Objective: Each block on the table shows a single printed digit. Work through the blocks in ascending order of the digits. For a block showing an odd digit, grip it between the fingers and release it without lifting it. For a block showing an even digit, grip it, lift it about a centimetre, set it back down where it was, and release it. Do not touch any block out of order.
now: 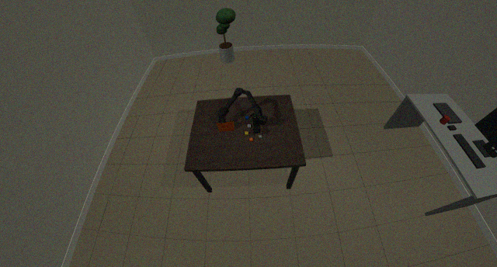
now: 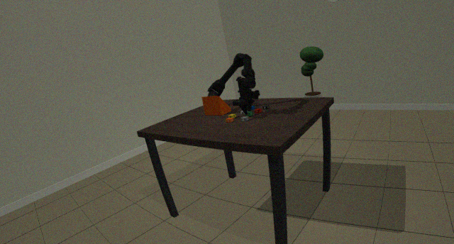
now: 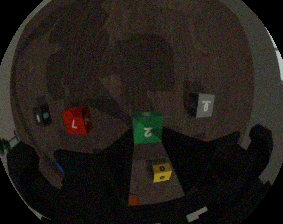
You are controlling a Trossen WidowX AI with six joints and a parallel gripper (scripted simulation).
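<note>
My gripper tip is 1 cm short of the green block. Round my gripper tip: red block 9 cm to the left, 3 cm ahead, 1 cm below; then grey block 8 cm to the right, 2 cm ahead, 1 cm below; then white block 7 cm to the left, 6 cm behind, 1 cm below.
</note>
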